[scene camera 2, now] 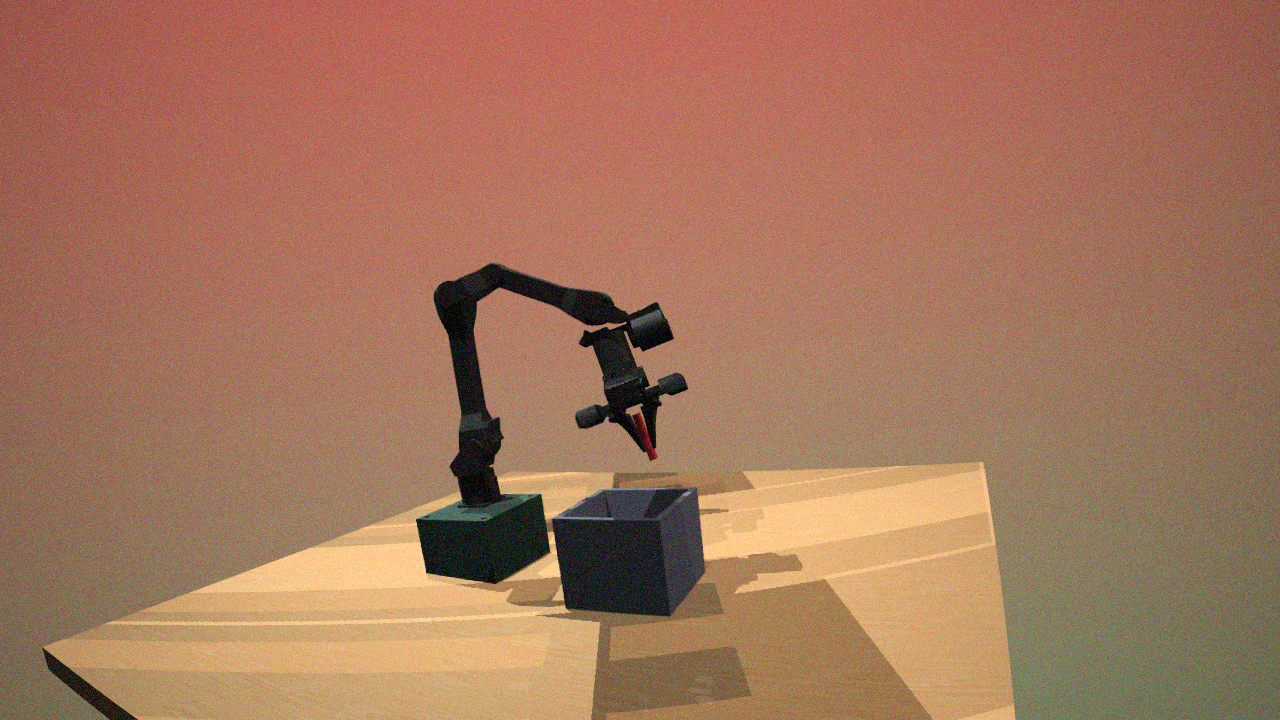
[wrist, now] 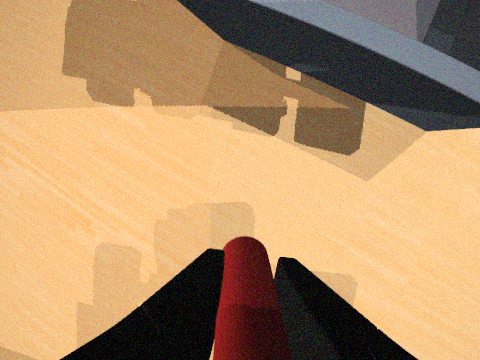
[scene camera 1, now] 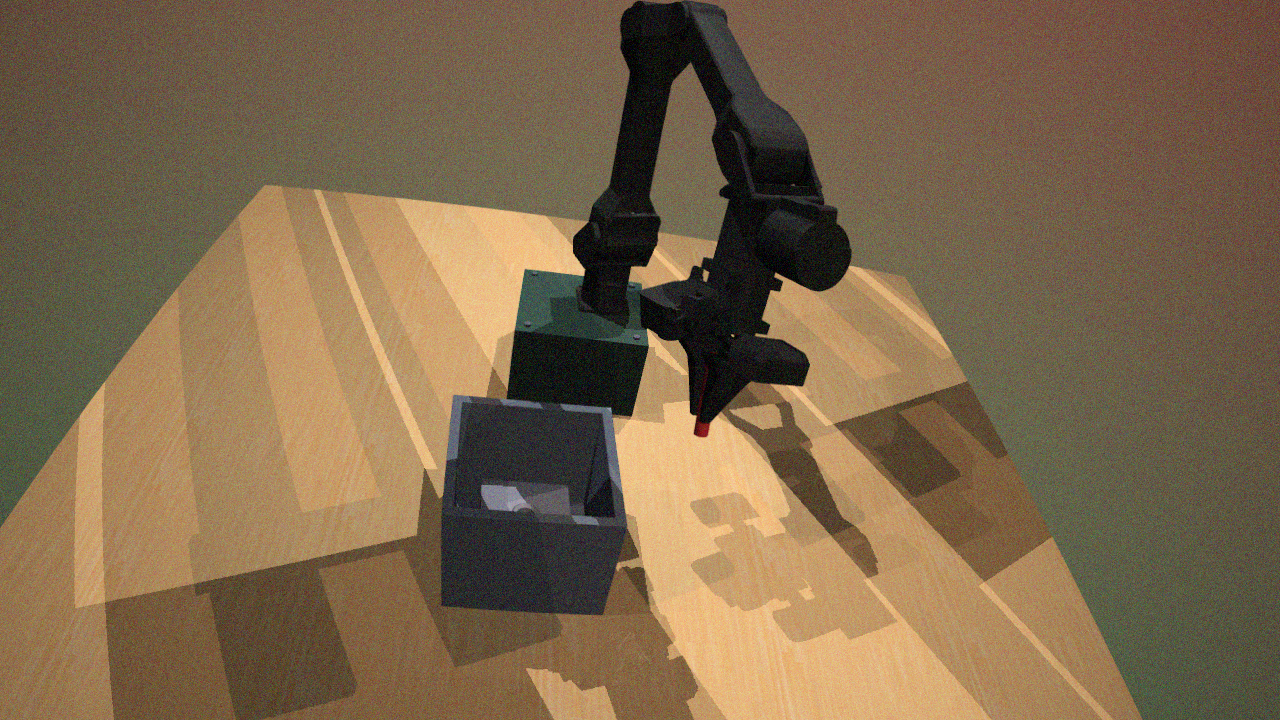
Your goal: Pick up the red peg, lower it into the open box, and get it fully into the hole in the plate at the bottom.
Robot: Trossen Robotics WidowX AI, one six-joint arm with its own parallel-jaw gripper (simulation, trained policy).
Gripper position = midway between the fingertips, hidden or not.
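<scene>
A grey-blue box [scene camera 2: 621, 550] is visible, also in the wrist view [wrist: 423, 83]. A pale plate [scene camera 1: 529, 497] is present; scene camera 2 does not show the plate, hidden by the grey-blue box. The gripper [scene camera 1: 699, 418] appears again in scene camera 2 [scene camera 2: 650, 450] and in the wrist view [wrist: 248, 269].
</scene>
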